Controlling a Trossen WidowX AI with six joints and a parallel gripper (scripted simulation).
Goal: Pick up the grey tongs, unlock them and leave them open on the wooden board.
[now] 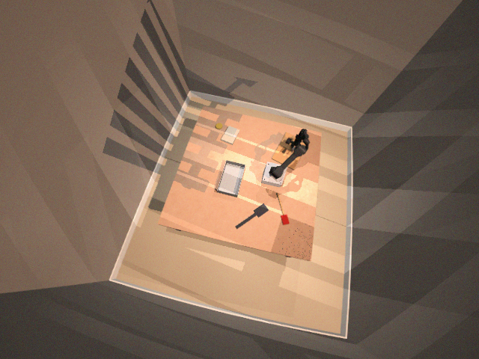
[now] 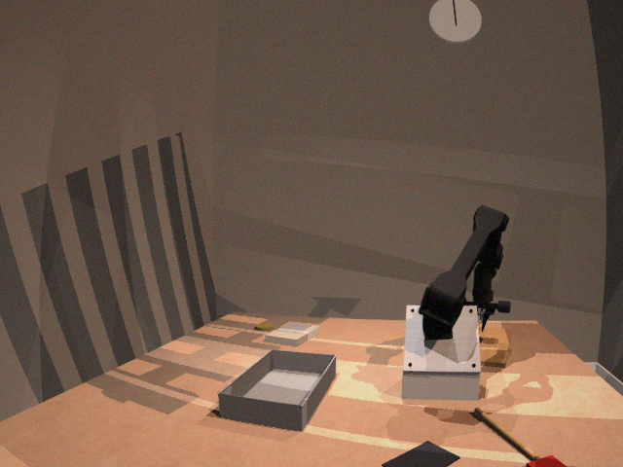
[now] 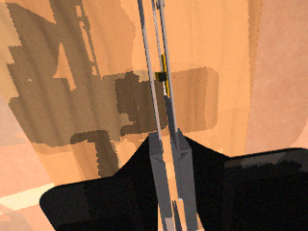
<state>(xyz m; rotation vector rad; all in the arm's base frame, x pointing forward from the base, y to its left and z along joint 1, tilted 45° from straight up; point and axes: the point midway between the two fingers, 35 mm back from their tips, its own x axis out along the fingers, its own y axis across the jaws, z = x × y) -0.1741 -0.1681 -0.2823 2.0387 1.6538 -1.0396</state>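
Now: the wooden board 2 cm ahead of my gripper tip, 1 cm to the right of it and 4 cm below it. Round my gripper tip: pale block 63 cm ahead, 6 cm to the right, 4 cm below; red-headed tool 4 cm ahead, 62 cm to the left, 4 cm below; grey roasting tin 53 cm ahead, 41 cm to the left, 2 cm below.
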